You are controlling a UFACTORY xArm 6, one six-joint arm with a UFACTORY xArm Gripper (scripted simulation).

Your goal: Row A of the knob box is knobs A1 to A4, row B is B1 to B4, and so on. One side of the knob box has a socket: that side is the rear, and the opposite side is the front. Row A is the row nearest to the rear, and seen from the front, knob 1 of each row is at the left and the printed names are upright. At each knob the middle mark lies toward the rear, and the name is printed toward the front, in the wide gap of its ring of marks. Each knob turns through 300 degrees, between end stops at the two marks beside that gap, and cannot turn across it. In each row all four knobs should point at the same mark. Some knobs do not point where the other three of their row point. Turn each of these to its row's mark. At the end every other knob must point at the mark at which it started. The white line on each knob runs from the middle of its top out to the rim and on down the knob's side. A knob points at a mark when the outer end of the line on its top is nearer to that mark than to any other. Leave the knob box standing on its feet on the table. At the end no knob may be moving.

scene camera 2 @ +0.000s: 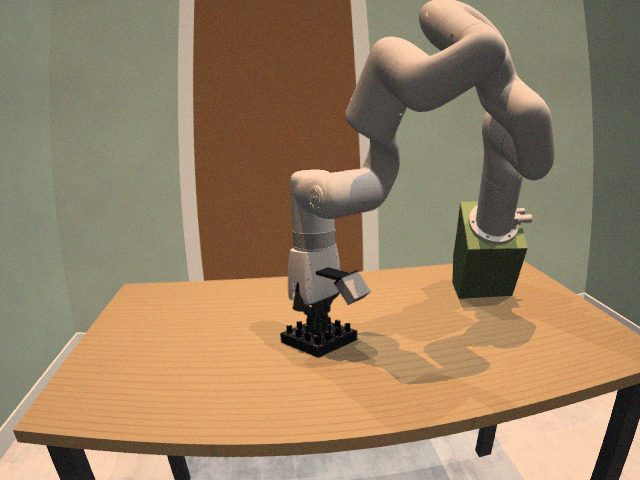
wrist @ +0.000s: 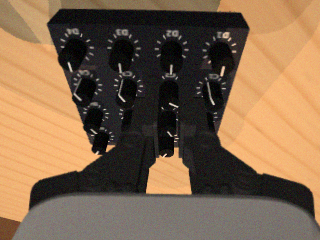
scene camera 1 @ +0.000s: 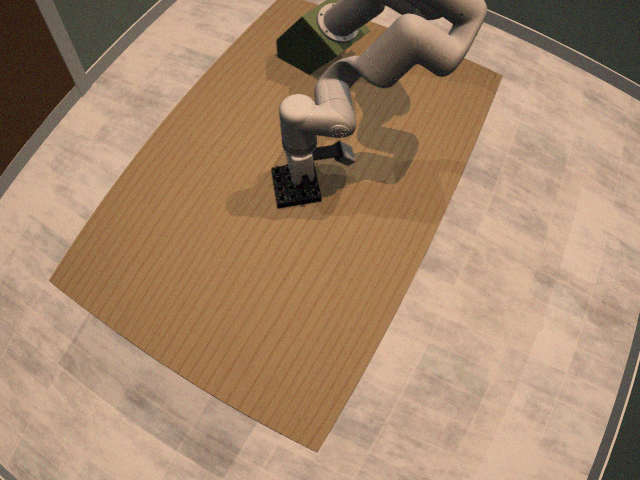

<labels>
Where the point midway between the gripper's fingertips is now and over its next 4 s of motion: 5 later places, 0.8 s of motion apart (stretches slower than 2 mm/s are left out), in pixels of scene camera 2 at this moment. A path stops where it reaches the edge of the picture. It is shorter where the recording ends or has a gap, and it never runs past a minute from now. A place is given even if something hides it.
The gripper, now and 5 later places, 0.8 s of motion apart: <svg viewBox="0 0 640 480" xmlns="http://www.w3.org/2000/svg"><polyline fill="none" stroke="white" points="318,332 317,318 317,314 317,310 316,306 316,309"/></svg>
</labels>
